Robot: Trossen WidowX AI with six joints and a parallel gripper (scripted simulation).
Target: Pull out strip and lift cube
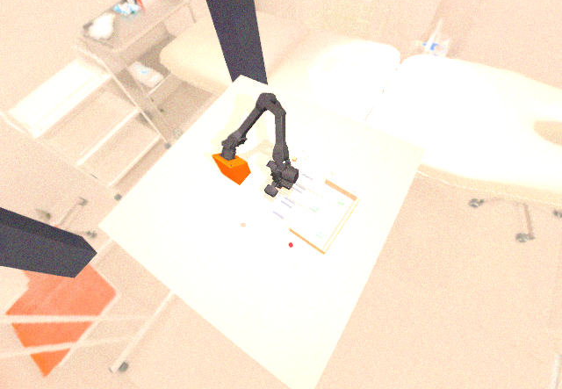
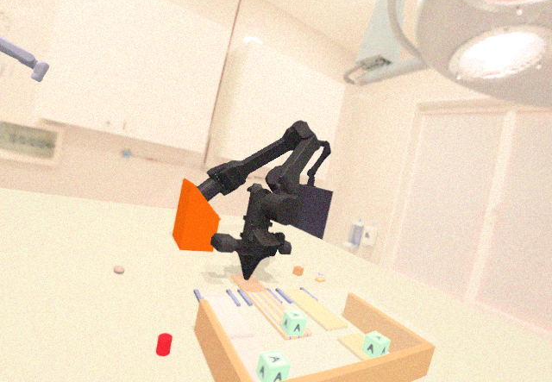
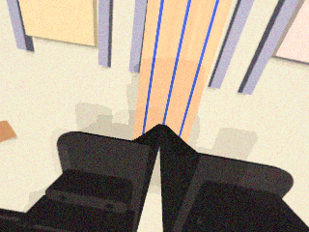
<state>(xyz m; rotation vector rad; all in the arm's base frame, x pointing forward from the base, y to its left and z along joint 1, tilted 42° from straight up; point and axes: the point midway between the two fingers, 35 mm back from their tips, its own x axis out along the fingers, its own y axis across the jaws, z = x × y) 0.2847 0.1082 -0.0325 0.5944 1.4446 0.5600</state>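
My gripper tip is 10 cm short of the strip. The rest, counted from my gripper tip: red cylinder: 22 cm to the right, 21 cm ahead, 1 cm above; small orange cube: 18 cm to the left, 4 cm behind.
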